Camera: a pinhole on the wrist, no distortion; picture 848 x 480 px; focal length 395.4 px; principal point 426.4 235.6 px. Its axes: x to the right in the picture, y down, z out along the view. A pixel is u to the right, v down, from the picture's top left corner.
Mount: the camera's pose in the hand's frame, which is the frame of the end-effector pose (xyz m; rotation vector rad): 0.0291 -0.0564 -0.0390 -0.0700 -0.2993 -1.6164
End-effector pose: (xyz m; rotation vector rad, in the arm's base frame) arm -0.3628 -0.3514 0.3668 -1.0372 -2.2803 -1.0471
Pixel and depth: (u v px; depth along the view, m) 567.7 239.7 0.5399
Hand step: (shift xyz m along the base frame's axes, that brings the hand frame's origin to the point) -0.0918 0.3325 -0.4164
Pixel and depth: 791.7 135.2 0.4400
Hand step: -0.1879 0.1295 -0.5538
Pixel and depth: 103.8 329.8 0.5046
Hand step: 0.2598 0.5377 0.0464
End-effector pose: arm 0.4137 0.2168 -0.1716 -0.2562 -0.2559 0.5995
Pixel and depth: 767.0 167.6 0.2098
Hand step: -0.0055 -0.1404 0.2342
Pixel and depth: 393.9 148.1 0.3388
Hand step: -0.1819 0.0339 0.2218
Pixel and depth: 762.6 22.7 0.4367
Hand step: -0.2047 -0.3424 0.4508
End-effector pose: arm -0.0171 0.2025 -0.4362 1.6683 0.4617 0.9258
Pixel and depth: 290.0 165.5 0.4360
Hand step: 0.1683 -0.3396 0.1256
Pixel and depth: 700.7 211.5 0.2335
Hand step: 0.1776 -0.1111 -0.1748
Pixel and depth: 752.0 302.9 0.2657
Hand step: 0.2572 -0.0934 -0.2087
